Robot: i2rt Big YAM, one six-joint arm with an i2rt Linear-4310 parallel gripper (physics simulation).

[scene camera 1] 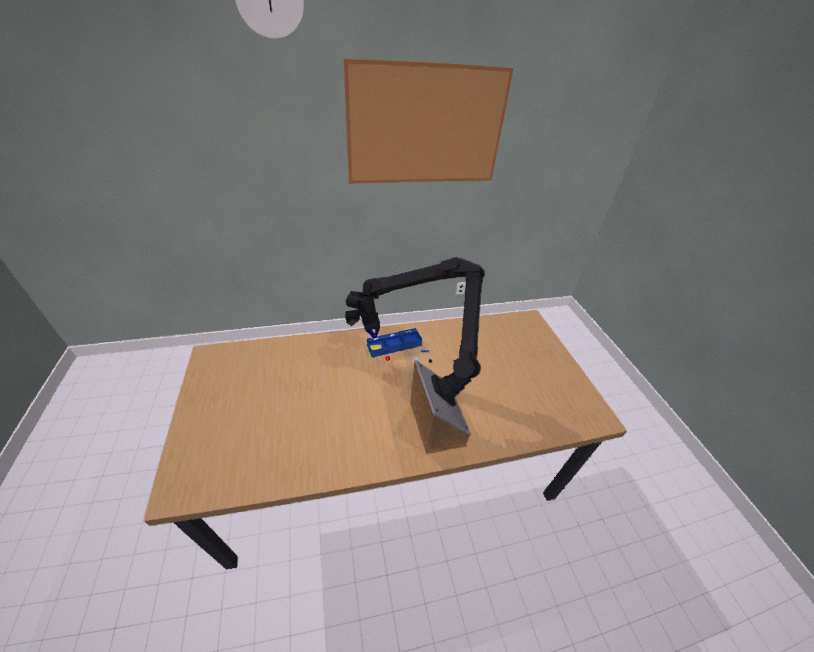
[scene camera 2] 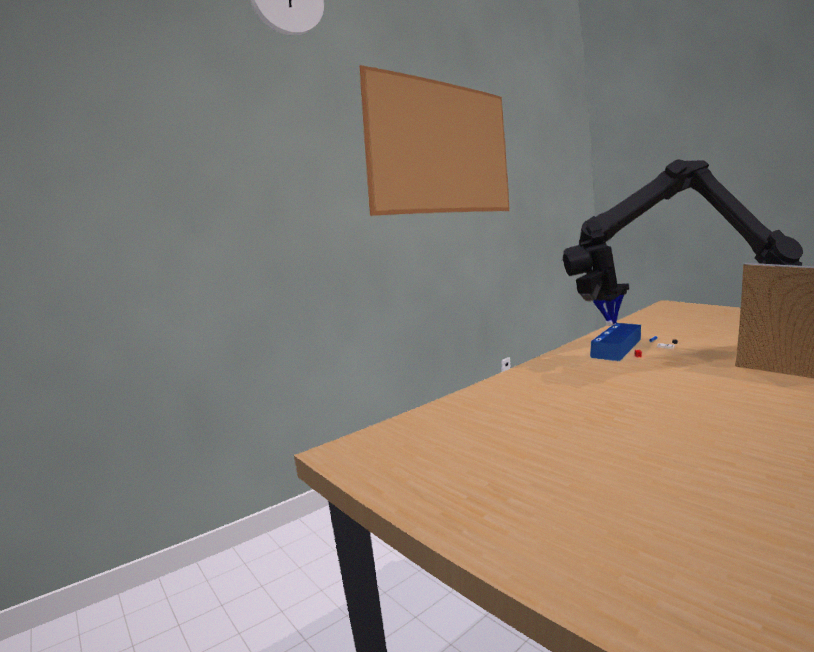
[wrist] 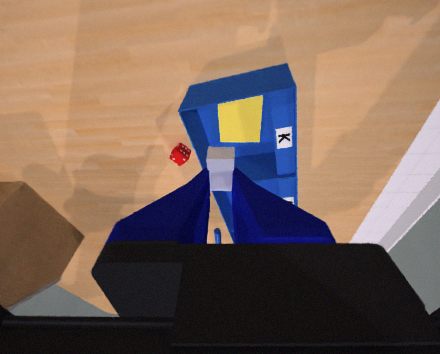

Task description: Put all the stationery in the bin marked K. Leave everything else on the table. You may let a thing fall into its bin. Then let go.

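Places are measured from the arm's base along level axes (x right, y back, z down), in millimetres.
Where they show: gripper, fingertip midpoint: point(scene camera 1: 374, 337) point(scene camera 2: 612, 323) point(wrist: 220, 176); arm's base, link origin: point(scene camera 1: 441, 391) point(scene camera 2: 783, 299).
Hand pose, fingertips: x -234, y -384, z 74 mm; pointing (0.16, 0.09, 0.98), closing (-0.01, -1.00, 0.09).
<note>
Each offset is from my fingertips to the top centre of the thing. "*": to the spot under its first point.
My gripper point(scene camera 1: 374, 334) point(scene camera 2: 612, 322) point(wrist: 220, 176) is shut on a small white block with a greyish end, maybe an eraser. The white block @[dz -7, dx -7, dy +0 mm] point(wrist: 220, 167) hangs above the blue bin row @[* dz +81, dx +106, dy +5 mm] point(scene camera 1: 397, 349) point(scene camera 2: 611, 347), over the near-left part of the bin marked K in the wrist view. The K label @[dz +54, dx +6, dy -46 mm] point(wrist: 284, 137) is on that bin's right side. A yellow square pad @[dz +79, dx +5, dy -9 mm] point(scene camera 1: 375, 347) point(wrist: 240, 120) lies inside bin K. My fingers hide part of the other bins.
A red die @[dz +80, dx +58, dy +53 mm] point(scene camera 1: 387, 357) point(scene camera 2: 638, 353) point(wrist: 180, 154) lies beside the bin row. A small blue thing @[dz +86, dx +240, dy +12 mm] point(scene camera 1: 424, 351) point(scene camera 2: 652, 338) point(wrist: 217, 235), a small white thing @[dz +89, dx +191, dy +76 mm] point(scene camera 1: 415, 359) point(scene camera 2: 665, 345) and a small black thing @[dz +88, dx +254, dy +78 mm] point(scene camera 1: 430, 360) point(scene camera 2: 674, 341) lie nearer the arm's wooden base point(scene camera 1: 441, 434) point(scene camera 2: 774, 319).
</note>
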